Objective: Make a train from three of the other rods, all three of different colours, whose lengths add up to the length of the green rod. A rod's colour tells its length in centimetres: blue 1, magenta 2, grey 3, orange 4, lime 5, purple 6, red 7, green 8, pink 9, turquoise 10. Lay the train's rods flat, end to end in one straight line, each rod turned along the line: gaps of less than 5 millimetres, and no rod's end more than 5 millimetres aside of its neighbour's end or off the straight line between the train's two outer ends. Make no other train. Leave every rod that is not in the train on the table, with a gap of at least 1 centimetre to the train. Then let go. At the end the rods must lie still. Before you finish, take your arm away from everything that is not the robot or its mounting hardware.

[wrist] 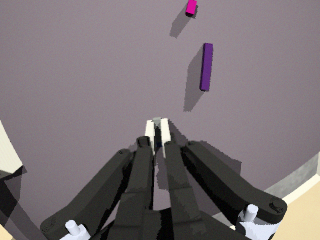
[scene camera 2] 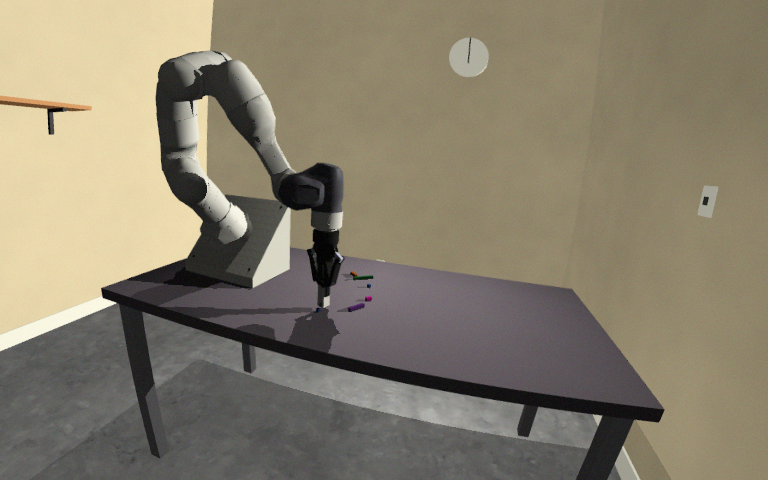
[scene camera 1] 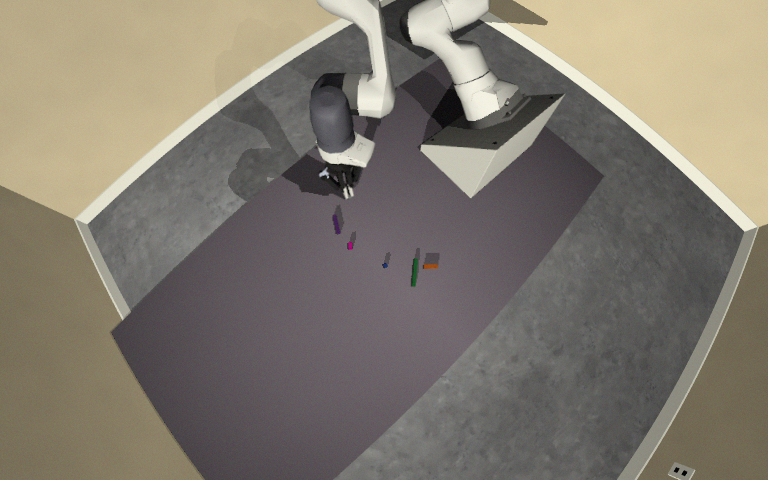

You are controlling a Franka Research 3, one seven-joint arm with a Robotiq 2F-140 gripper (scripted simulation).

In view: the gripper [scene camera 2: 323,305].
The gripper is seen too in the wrist view [wrist: 158,129].
